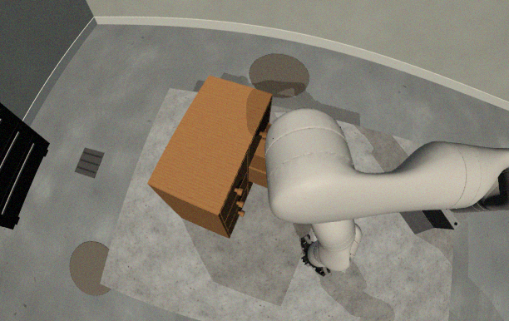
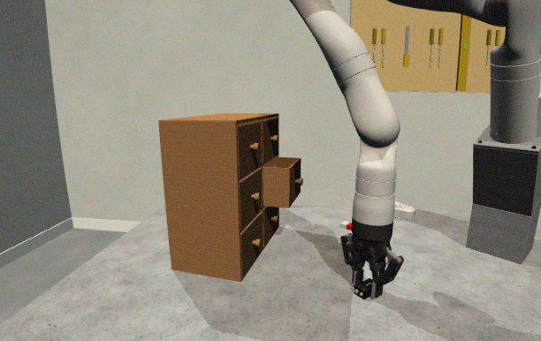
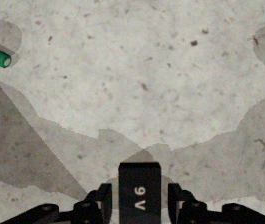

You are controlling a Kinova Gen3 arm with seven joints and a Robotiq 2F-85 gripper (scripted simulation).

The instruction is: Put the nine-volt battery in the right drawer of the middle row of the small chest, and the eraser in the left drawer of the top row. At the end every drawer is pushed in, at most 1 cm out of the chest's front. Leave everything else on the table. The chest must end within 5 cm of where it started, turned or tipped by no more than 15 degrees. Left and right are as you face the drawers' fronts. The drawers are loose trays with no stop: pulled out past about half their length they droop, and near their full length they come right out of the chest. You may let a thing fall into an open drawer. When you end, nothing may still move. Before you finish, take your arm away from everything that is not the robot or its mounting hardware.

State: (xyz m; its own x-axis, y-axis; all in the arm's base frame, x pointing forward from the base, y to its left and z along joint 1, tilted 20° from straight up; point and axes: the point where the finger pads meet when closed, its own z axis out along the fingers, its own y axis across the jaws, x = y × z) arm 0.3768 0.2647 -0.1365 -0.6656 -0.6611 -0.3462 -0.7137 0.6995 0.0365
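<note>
My gripper is now 1 cm short of the nine-volt battery, 1 cm to the right of it and 1 cm above it. From my hand the other things lie so: eraser (3 cm ahead, 33 cm to the right, 1 cm below); then small green cylinder (1 cm ahead, 16 cm to the right, 1 cm below).
</note>
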